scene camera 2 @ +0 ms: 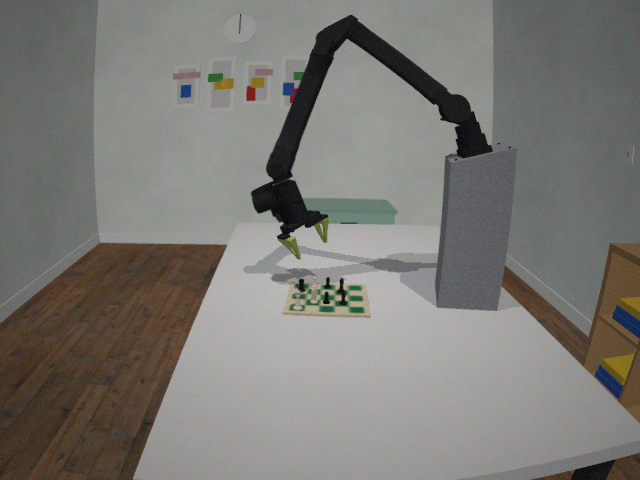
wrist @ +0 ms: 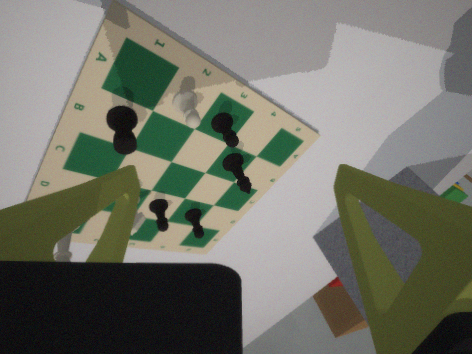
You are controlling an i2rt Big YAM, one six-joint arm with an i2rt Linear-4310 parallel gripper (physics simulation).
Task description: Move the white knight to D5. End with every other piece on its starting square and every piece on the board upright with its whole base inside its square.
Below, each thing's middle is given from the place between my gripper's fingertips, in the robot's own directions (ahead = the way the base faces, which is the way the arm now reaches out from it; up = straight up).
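Labels:
The chessboard (scene camera 2: 356,298) is 60 mm behind my hand, and it is also 90 mm to the left of my hand and 110 mm below it.

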